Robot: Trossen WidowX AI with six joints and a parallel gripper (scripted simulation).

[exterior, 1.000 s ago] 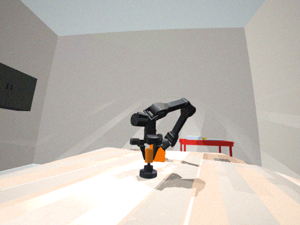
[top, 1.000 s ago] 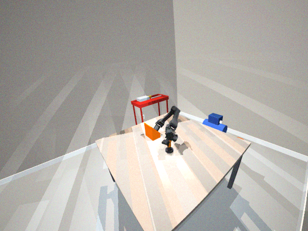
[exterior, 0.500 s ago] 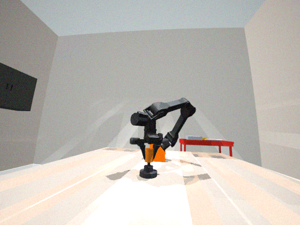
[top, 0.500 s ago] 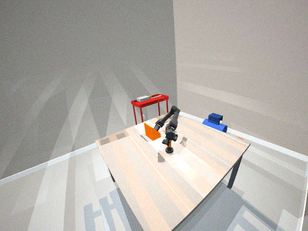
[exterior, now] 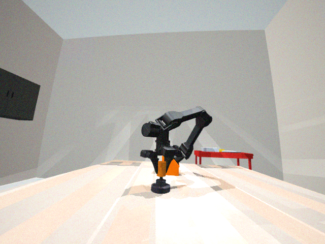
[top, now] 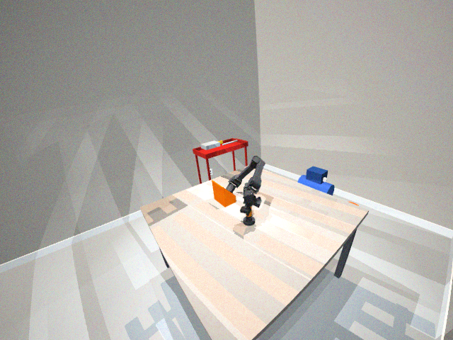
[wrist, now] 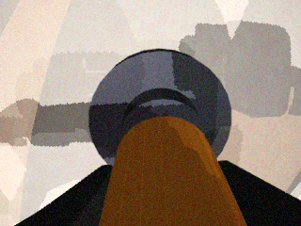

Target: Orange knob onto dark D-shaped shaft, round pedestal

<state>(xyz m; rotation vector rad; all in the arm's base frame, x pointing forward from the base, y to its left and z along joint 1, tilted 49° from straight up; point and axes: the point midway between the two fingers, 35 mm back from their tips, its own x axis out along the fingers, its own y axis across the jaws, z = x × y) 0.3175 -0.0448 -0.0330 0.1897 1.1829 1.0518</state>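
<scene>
Right now the orange knob is 20 mm above my gripper tip. From my gripper tip the other things lie so: dark round pedestal (40 mm below).
</scene>
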